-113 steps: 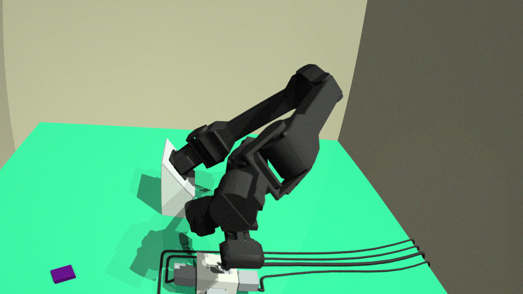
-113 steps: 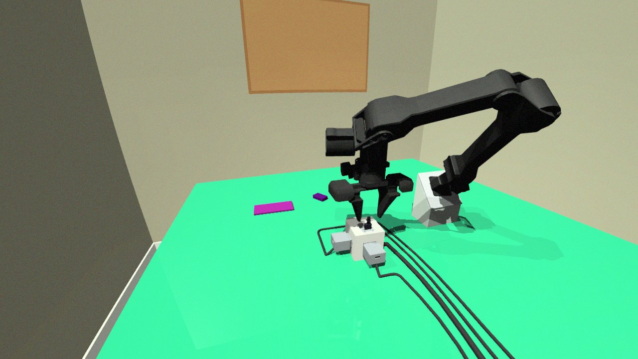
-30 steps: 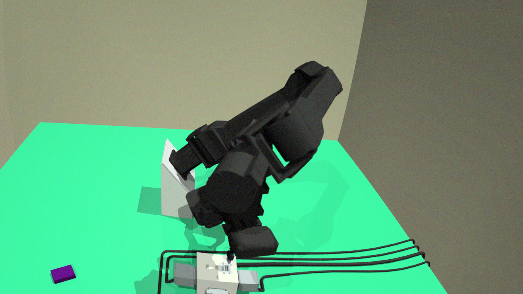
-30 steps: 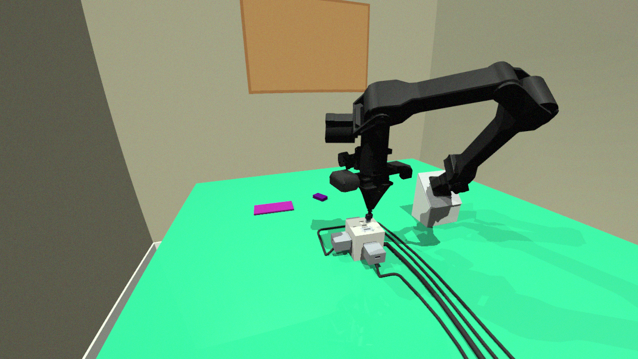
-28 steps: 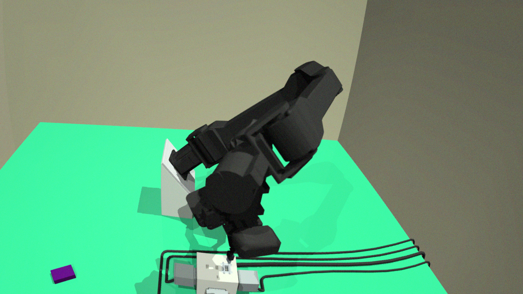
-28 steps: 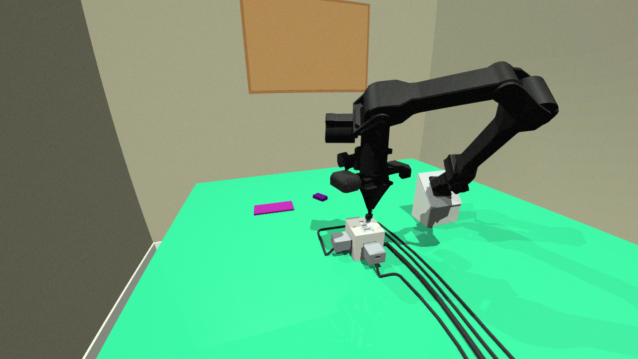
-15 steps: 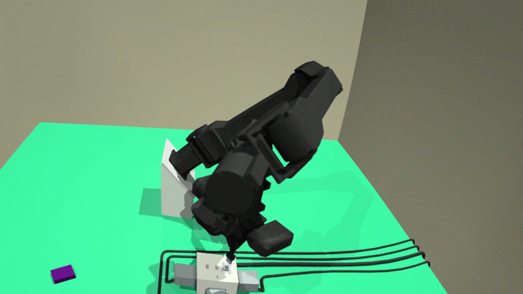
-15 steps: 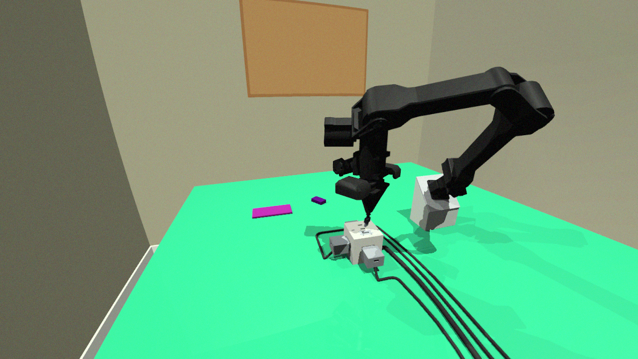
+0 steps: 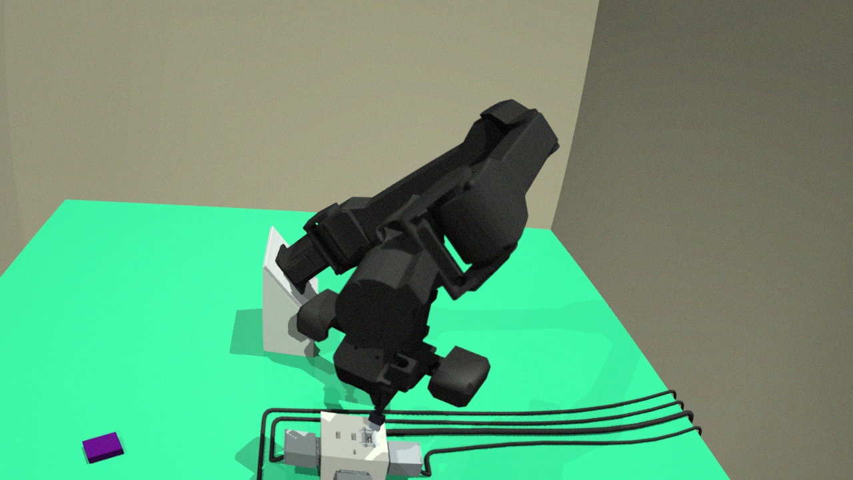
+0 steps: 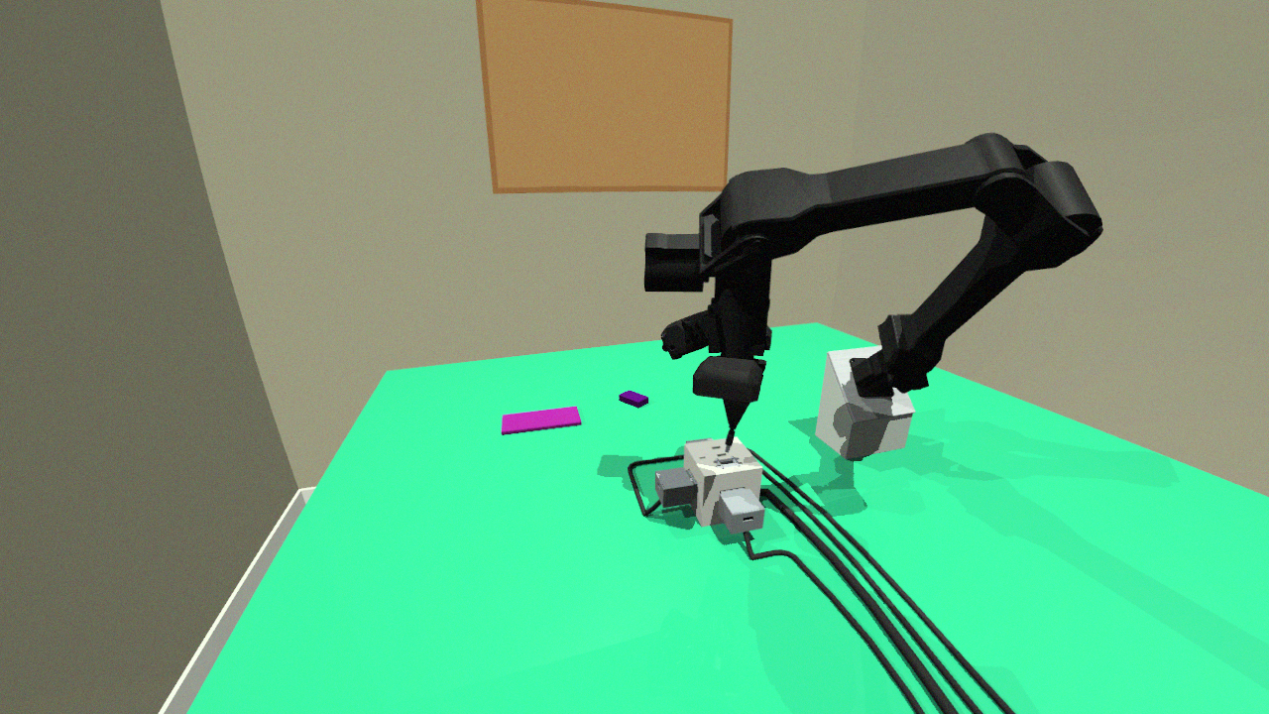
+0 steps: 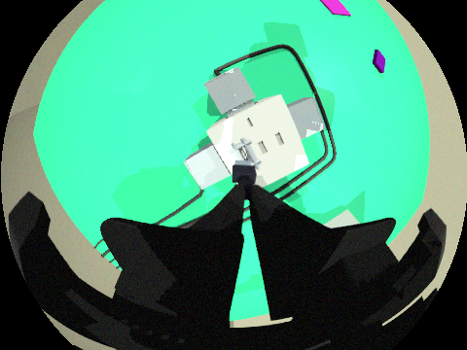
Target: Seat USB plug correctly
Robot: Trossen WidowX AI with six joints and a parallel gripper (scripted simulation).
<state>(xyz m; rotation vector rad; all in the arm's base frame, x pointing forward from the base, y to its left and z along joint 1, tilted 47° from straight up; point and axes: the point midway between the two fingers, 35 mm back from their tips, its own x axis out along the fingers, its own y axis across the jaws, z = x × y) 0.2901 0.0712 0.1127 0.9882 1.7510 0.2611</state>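
My gripper tip is now 2 cm above the dark USB plug. Also, from my gripper tip: flat magenta slab (25 cm ahead, 31 cm to the right, 13 cm below); USB socket (1 cm to the right, 7 cm below); purple block (7 cm ahead, 36 cm to the right, 13 cm below).
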